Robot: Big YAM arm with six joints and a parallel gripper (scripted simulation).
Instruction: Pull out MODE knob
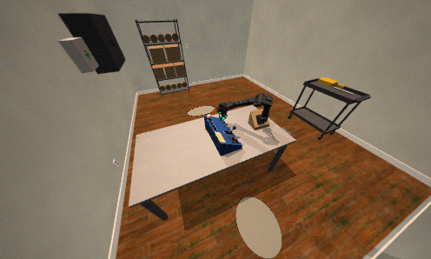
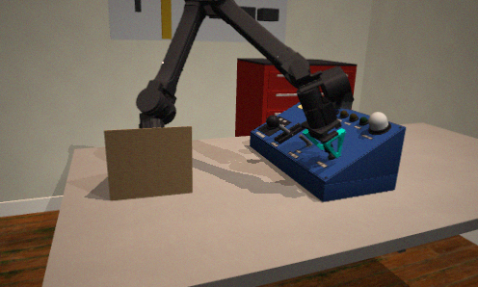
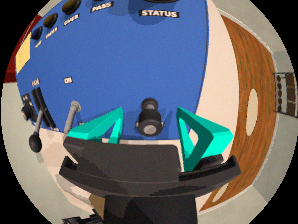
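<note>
Right now my hand is right at the black knob. Also, from my hand: black lever 5 cm behind, 24 cm to the left, 1 cm above; toggle 2 cm behind, 12 cm to the left, 1 cm below; blue sloped console 1 cm ahead, 19 cm to the left, 2 cm below.
</note>
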